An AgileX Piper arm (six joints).
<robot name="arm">
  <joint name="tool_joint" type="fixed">
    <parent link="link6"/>
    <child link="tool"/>
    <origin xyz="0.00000 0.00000 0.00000" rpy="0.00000 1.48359 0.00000"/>
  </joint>
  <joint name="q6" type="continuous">
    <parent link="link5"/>
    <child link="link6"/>
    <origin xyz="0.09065 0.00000 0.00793"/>
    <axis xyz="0.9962 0 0.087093"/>
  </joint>
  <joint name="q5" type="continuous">
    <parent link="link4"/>
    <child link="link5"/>
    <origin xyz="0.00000 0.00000 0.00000"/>
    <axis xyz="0 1 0"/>
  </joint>
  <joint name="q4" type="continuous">
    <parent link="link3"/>
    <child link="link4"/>
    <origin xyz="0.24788 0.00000 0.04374"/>
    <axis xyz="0.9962 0 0.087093"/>
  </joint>
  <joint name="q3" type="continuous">
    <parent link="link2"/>
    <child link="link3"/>
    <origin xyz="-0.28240 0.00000 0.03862"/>
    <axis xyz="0 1 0"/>
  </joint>
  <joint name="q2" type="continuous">
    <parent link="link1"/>
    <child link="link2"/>
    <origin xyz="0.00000 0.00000 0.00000"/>
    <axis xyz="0 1 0"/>
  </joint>
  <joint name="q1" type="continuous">
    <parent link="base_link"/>
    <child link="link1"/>
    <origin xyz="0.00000 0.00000 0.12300"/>
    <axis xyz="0 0 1"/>
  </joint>
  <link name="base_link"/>
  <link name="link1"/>
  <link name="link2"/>
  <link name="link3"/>
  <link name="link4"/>
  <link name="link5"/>
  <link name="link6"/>
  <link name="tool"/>
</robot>
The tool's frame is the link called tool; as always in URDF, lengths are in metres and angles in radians. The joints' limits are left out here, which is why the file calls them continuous.
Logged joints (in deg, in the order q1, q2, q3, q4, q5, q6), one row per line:
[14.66, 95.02, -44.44, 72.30, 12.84, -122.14]
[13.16, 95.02, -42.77, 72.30, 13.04, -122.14]
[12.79, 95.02, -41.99, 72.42, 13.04, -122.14]
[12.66, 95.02, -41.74, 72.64, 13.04, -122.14]
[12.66, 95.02, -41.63, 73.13, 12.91, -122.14]
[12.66, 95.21, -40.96, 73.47, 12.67, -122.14]
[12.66, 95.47, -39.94, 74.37, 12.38, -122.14]
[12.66, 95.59, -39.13, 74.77, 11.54, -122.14]
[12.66, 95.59, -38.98, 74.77, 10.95, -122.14]
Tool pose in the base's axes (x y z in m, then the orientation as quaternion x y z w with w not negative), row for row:
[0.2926, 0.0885, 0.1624, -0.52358, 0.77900, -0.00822, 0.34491]
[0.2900, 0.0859, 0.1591, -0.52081, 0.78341, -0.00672, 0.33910]
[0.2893, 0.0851, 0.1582, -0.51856, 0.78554, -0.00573, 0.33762]
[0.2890, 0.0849, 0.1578, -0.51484, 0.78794, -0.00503, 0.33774]
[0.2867, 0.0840, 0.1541, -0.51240, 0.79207, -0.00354, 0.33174]
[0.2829, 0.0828, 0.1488, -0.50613, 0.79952, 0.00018, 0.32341]
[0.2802, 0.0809, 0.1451, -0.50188, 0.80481, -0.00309, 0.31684]
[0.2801, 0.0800, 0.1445, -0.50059, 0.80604, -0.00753, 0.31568]
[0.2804, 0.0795, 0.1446, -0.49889, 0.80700, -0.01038, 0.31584]
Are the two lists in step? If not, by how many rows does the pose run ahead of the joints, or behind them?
The pose runs 1 row ahead of the joints: the pose in row i belongs to the joints in row i + 1.
